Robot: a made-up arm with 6 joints.
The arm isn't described. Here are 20 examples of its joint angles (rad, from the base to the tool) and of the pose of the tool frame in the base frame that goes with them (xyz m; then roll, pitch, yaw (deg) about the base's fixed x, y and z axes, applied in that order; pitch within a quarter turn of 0, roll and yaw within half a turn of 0).
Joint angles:
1: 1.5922 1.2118 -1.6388 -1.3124 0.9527 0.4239
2: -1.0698 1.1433 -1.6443 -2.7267 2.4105 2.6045
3: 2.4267 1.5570 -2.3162 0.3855 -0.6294 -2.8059
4: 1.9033 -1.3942 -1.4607 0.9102 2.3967 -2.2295
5: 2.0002 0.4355 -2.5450 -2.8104 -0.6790 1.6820
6: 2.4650 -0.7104 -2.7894 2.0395 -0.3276 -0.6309
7: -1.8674 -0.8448 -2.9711 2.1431 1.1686 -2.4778
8: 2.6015 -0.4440 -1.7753 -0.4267 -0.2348 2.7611
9: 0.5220 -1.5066 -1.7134 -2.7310 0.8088 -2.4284
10: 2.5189 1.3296 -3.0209 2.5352 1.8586 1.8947
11: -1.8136 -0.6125 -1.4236 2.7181 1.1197 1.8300
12: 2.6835 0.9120 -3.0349 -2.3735 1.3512 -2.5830
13: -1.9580 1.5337 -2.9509 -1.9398 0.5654 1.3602
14: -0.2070 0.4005 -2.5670 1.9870 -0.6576 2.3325
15: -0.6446 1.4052 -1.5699 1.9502 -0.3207 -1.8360
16: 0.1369 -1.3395 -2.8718 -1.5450 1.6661 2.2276
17: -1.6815 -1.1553 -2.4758 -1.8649 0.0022 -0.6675
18: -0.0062 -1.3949 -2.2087 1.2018 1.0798 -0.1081
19: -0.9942 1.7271 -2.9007 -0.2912 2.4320 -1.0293
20: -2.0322 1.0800 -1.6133 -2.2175 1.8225 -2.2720
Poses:
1: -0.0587 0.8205 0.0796 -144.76 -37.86 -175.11
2: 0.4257 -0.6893 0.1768 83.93 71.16 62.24
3: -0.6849 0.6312 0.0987 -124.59 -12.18 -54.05
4: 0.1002 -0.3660 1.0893 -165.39 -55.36 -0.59
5: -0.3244 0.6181 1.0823 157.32 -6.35 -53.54
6: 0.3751 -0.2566 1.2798 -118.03 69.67 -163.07
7: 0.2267 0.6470 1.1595 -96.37 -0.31 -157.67
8: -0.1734 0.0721 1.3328 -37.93 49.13 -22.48
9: -0.5407 -0.2275 1.0640 -133.19 39.52 51.89
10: -0.7998 0.5528 0.6080 -77.05 48.42 88.89
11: -0.0266 -0.2058 1.1974 -97.31 68.26 162.77
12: -0.7412 0.3451 0.9871 -64.62 45.39 -131.33
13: -0.3104 -0.9174 0.3453 124.63 3.54 37.77
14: 0.6129 -0.1352 1.1399 -172.40 13.86 132.98
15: 0.5122 -0.3771 -0.0663 164.18 -72.81 60.93
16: -0.9118 -0.0800 0.7860 -98.91 -1.33 103.34
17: 0.1554 0.7165 1.1047 55.32 61.92 -96.09
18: -0.7619 0.0522 1.0130 126.42 34.32 -95.53
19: 0.5172 -0.7278 0.1559 -47.04 -16.38 -45.72
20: -0.3405 -0.7356 0.2001 12.01 30.74 -0.50
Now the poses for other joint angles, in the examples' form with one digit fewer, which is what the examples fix.
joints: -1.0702 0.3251 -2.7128 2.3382 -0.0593 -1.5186
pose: 0.270 -0.452 1.240 40.6 44.4 115.3
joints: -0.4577 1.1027 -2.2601 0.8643 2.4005 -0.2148
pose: 0.862 -0.353 0.448 -33.2 -6.0 -57.3
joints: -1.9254 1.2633 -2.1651 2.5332 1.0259 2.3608
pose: -0.302 -0.871 0.219 162.2 13.2 99.8
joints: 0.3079 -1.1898 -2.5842 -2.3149 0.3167 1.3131
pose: -0.730 -0.143 1.064 -19.8 39.9 35.0
